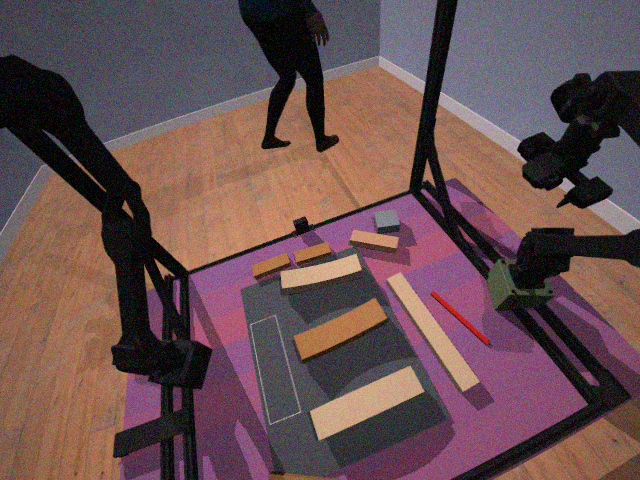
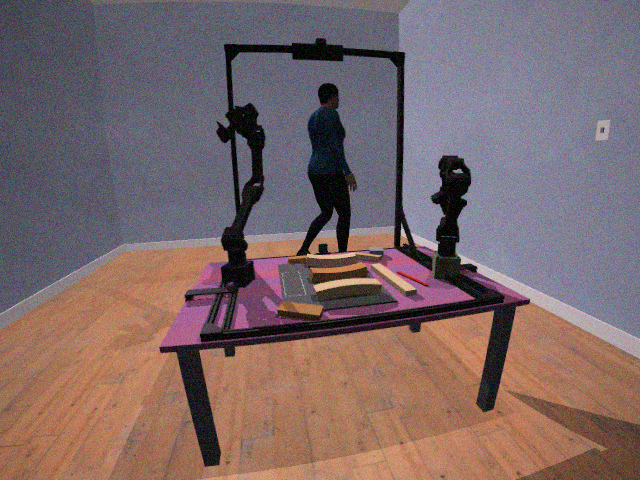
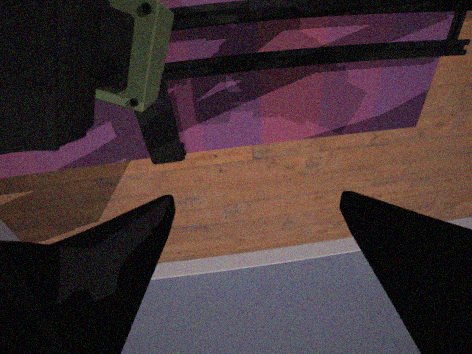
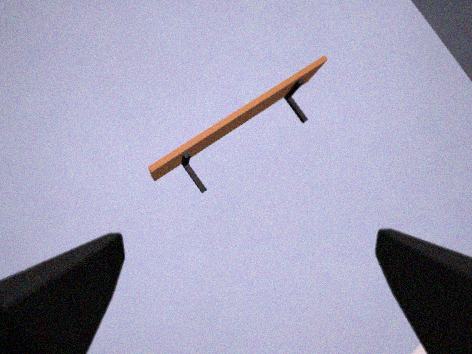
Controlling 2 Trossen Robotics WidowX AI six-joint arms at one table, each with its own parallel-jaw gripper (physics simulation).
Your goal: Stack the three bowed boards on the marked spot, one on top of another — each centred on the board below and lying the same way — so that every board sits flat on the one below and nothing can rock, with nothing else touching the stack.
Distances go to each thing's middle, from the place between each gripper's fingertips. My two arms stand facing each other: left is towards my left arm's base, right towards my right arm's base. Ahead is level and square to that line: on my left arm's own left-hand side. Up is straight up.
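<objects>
I see my right gripper 66 cm above the long pale plank (image 1: 456, 367), and it is also 63 cm to the right of the plank and 4 cm short of it.
My left hand is 220 mm above the long pale plank, while being 320 mm to the left of the plank and 160 mm short of it.
</objects>
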